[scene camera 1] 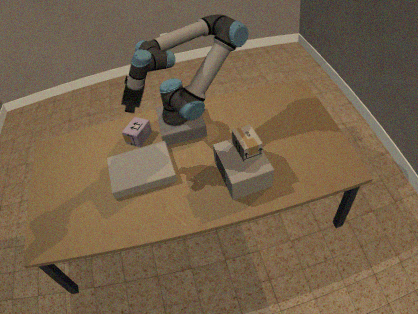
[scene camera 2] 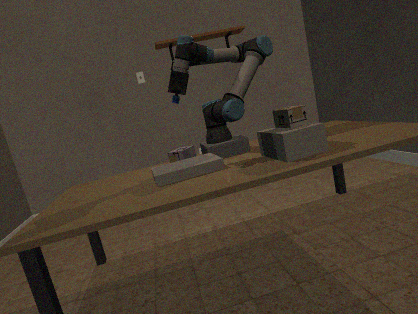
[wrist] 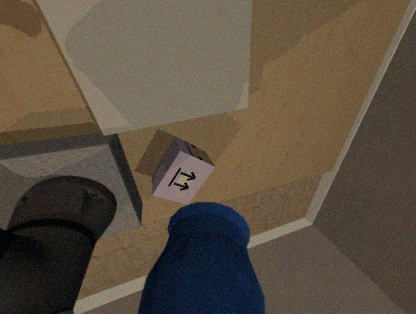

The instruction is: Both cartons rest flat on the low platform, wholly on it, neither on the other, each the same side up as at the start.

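Frame: origin at the arm's base, x right, y down, z ahead, level; metres.
Where they show: hand, its tool point: [scene camera 2: 175,102] [wrist: 208,235]; arm's base, origin of its link: [scene camera 1: 176,116] [scene camera 2: 219,140] [wrist: 74,206].
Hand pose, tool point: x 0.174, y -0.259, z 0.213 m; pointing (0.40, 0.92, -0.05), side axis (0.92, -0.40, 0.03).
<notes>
Each offset is from my tool point to the top centre of the thing.
A pink carton @(dz -0.161, dx +0.050, dy +0.253 m) [scene camera 1: 136,131] [scene camera 2: 182,154] [wrist: 184,177] stands on the table behind the low platform, apart from it, with a double-arrow mark on its top face. The low grey platform @(dz +0.090, dx +0.012, dy +0.293 m) [scene camera 1: 142,170] [scene camera 2: 187,169] [wrist: 170,60] bears no carton. A tan carton @(dz +0.109, dx -0.516, dy +0.137 m) [scene camera 1: 247,142] [scene camera 2: 290,116] with tape on top and arrows pointing up on its side rests on the taller grey block @(dz +0.152, dx -0.490, dy +0.221 m) [scene camera 1: 250,175] [scene camera 2: 305,142]. My gripper [scene camera 1: 130,108] [scene camera 2: 175,99] [wrist: 209,215], a blue suction cup, hangs tilted in the air, well above the pink carton and apart from it. It holds nothing.
The robot's grey base block [scene camera 1: 185,132] [scene camera 2: 227,147] [wrist: 30,167] stands right of the pink carton in scene camera 1, close to it. The taller block is right of the low platform. A wooden shelf [scene camera 2: 205,36] is on the wall behind the arm.
</notes>
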